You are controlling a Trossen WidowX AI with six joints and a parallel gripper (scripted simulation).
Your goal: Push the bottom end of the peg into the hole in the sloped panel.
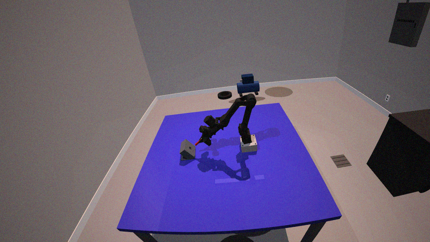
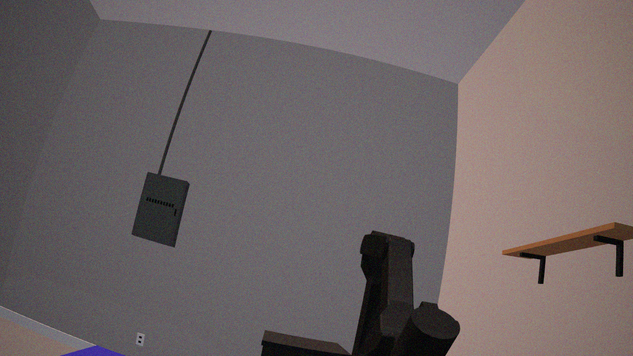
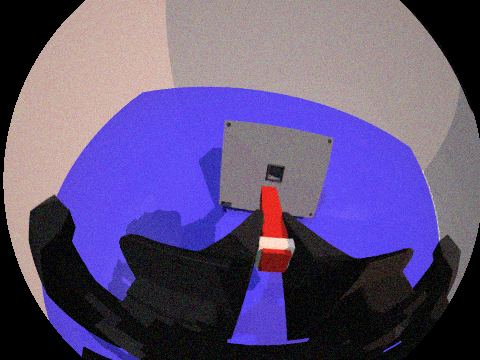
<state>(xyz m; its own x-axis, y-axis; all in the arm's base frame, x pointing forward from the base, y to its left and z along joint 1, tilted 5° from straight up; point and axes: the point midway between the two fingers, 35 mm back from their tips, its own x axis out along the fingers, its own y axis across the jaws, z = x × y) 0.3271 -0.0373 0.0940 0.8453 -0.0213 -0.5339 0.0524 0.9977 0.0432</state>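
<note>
The grey sloped panel is 10 cm ahead of my gripper tip, 2 cm to the right of it and 7 cm below it. Also, from my gripper tip: red peg 1 cm behind, 1 cm above.
</note>
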